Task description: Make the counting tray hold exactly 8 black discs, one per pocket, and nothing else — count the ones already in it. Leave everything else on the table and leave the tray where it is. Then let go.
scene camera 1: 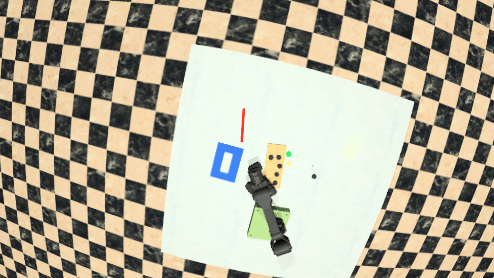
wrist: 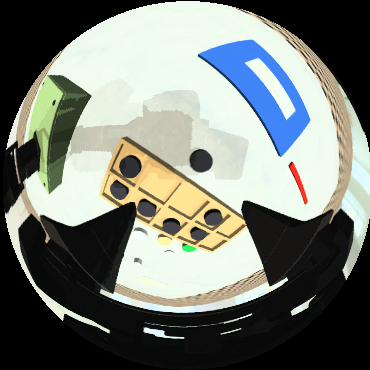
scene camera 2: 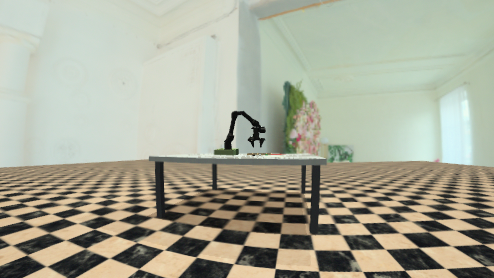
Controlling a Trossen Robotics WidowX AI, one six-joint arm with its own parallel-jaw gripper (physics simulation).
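The tan counting tray (scene camera 1: pixel 276 148) (wrist: pixel 162 180) has two rows of pockets. Several pockets hold black discs; others are empty. In the wrist view, three discs are in its left part and three toward its right end. A loose black disc (wrist: pixel 201 160) shows outside the tray, apart from its long edge. Another black disc (scene camera 1: pixel 314 176) lies on the table to the tray's right in scene camera 1. My gripper (scene camera 2: pixel 256 146) (wrist: pixel 189 207) is wide open and empty, above the table beside the tray. The arm covers part of the tray's left side in scene camera 1.
A green disc (scene camera 1: pixel 288 154) (wrist: pixel 189 248), a yellow disc (scene camera 1: pixel 289 163) (wrist: pixel 165 240) and a white disc (wrist: pixel 140 233) lie beside the tray. A blue frame (scene camera 1: pixel 217 161) (wrist: pixel 255 95), a red stick (scene camera 1: pixel 243 125) (wrist: pixel 299 183) and a pale yellow patch (scene camera 1: pixel 352 145) are farther out. The arm stands on a green base (scene camera 1: pixel 255 227) (scene camera 2: pixel 220 151).
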